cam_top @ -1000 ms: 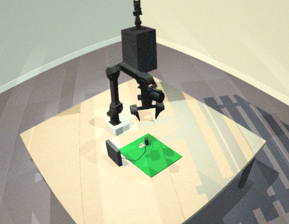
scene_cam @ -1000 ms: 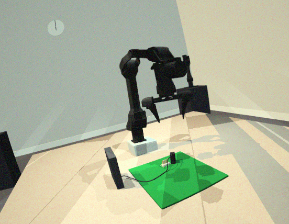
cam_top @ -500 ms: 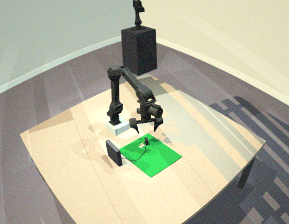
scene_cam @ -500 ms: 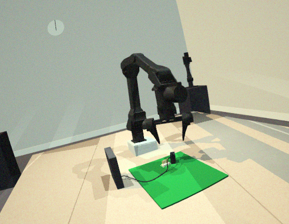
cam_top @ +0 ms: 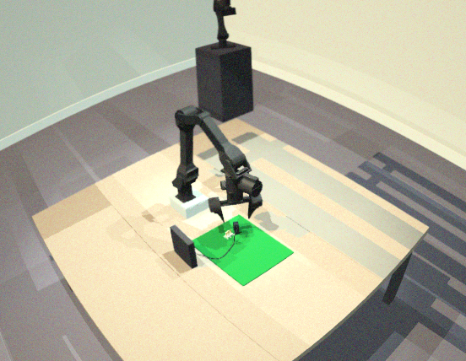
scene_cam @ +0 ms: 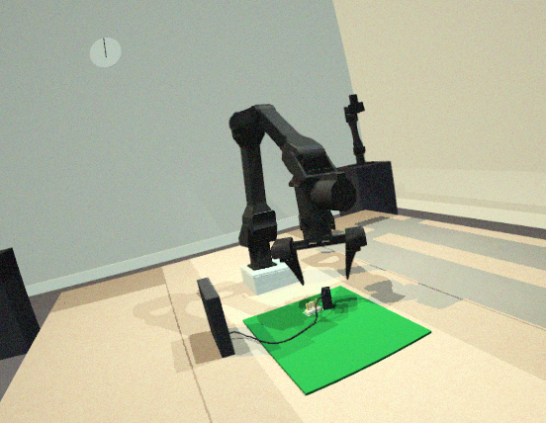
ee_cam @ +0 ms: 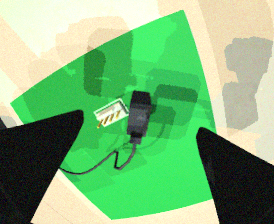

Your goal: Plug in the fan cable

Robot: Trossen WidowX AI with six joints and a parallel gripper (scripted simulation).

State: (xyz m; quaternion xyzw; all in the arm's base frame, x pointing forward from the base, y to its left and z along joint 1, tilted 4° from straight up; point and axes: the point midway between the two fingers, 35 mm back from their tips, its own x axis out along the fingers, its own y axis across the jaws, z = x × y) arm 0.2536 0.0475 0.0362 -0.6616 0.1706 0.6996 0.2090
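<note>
Now: gripper tip 3 cm above the black plug. From my gripper tip the other things lie so: green board (8 cm ahead, 5 cm to the right, 7 cm below); pale four-pin header (4 cm to the right, 6 cm below); black fan (1 cm behind, 23 cm to the right).
</note>
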